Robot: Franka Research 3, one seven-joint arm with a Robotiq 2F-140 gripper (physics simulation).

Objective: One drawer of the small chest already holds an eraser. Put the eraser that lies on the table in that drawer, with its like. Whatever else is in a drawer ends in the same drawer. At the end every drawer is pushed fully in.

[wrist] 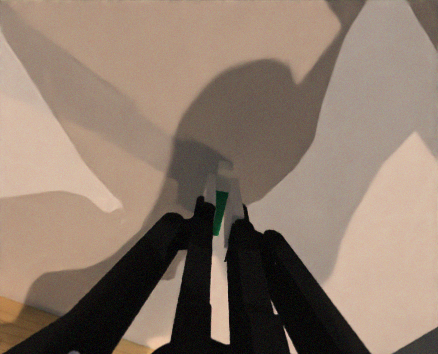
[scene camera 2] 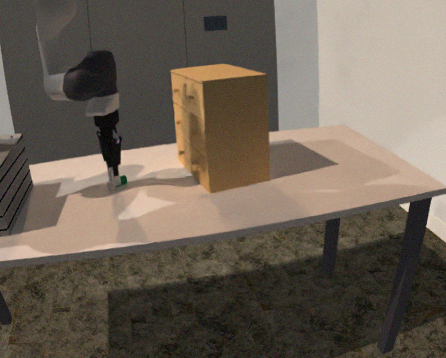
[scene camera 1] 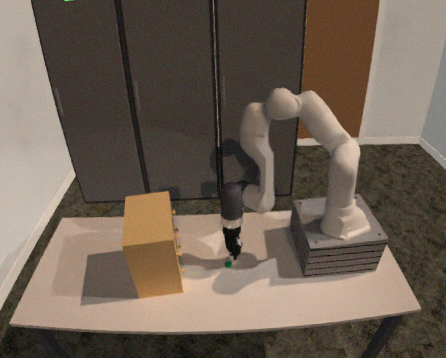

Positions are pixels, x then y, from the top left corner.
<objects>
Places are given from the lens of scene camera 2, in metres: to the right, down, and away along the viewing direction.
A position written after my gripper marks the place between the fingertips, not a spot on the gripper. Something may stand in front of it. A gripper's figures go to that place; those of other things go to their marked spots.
my gripper [scene camera 2: 115, 184]: -0.33, 0.02, 1.22
wooden chest [scene camera 2: 235, 100]: 0.03, -0.21, 1.07
</objects>
